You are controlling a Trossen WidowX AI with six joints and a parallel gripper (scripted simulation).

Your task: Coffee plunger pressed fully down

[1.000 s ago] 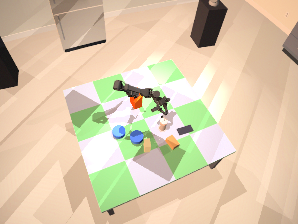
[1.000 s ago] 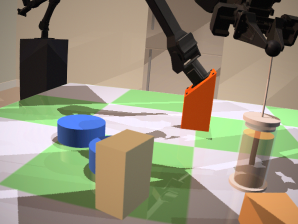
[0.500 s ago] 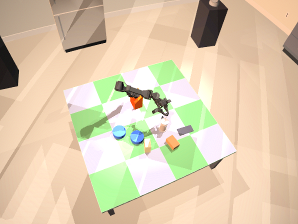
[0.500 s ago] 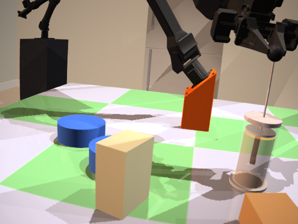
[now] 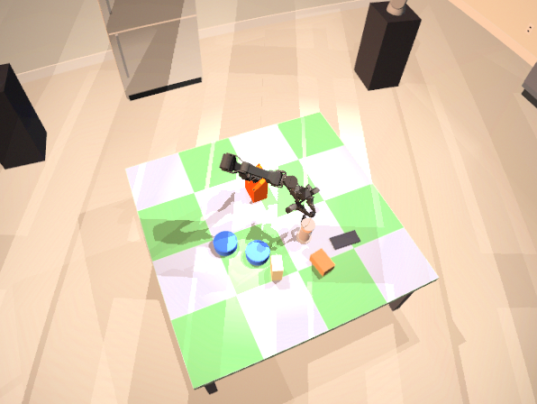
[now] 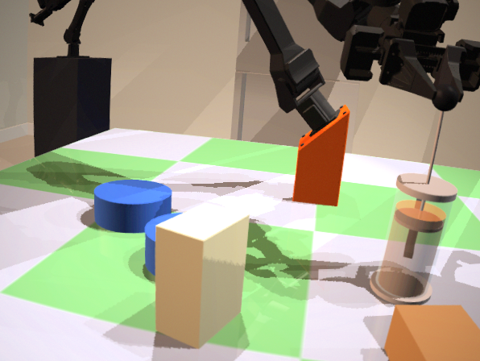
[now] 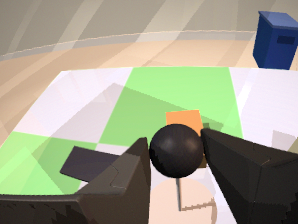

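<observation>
The coffee press is 120 mm below my gripper tip and 30 mm behind it. Round my gripper tip: dark flat slab 230 mm below, 190 mm to the left, 50 mm ahead.
</observation>
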